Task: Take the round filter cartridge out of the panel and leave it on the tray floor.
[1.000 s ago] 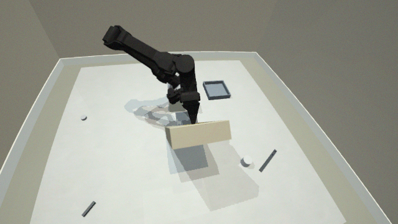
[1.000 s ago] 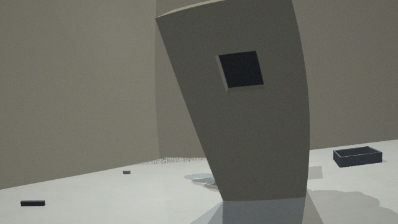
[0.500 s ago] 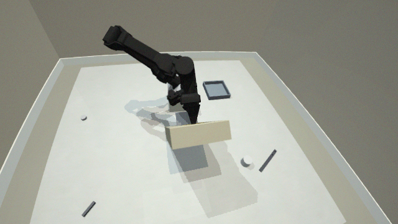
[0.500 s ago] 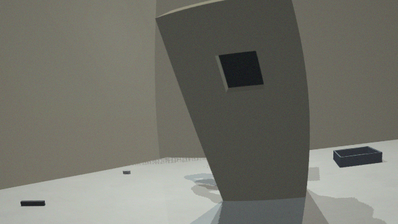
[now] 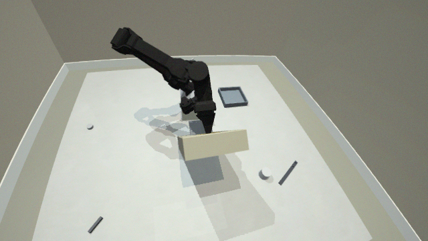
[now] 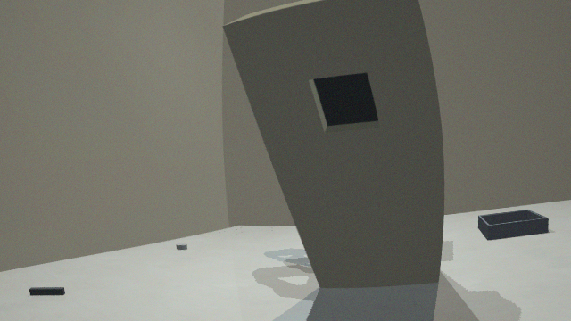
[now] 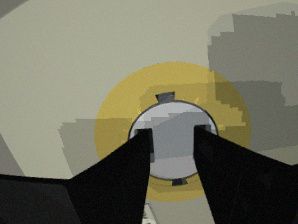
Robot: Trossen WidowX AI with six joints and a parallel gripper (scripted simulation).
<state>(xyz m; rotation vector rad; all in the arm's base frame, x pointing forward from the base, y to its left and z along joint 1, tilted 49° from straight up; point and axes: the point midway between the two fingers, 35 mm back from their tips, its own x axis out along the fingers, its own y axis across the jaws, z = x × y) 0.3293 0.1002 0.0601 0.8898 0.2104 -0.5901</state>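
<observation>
Right now the round filter cartridge is 1 cm below my gripper tip and 1 cm ahead of it. Also, from my gripper tip: tray (44 cm behind, 26 cm to the left, 24 cm below); service panel (8 cm below, 4 cm behind).
</observation>
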